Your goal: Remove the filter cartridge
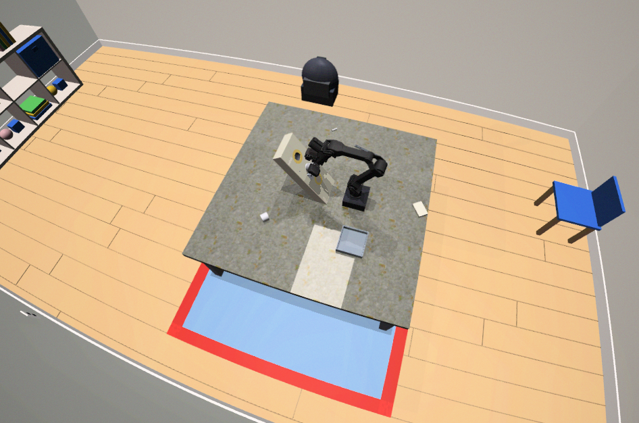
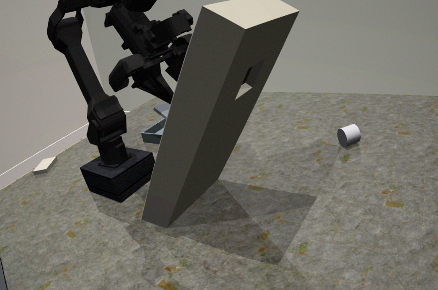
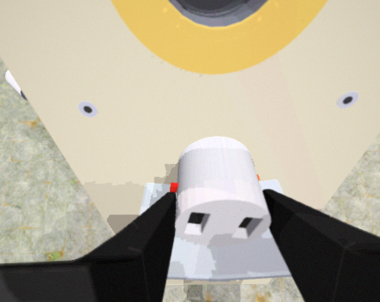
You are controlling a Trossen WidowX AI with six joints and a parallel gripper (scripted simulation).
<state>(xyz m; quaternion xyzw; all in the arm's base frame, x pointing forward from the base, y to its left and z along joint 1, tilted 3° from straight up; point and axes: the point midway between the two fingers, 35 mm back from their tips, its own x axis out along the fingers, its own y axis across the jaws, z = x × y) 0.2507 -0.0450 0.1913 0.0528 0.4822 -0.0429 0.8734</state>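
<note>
Right now my gripper tip is 1 cm past the pale ledge and 3 cm above it. The rest, counted from my gripper tip: filter cartridge right at my gripper tip; grey tray 29 cm behind, 33 cm to the left, 21 cm below; pale flat block 67 cm behind, 5 cm to the left, 21 cm below.
</note>
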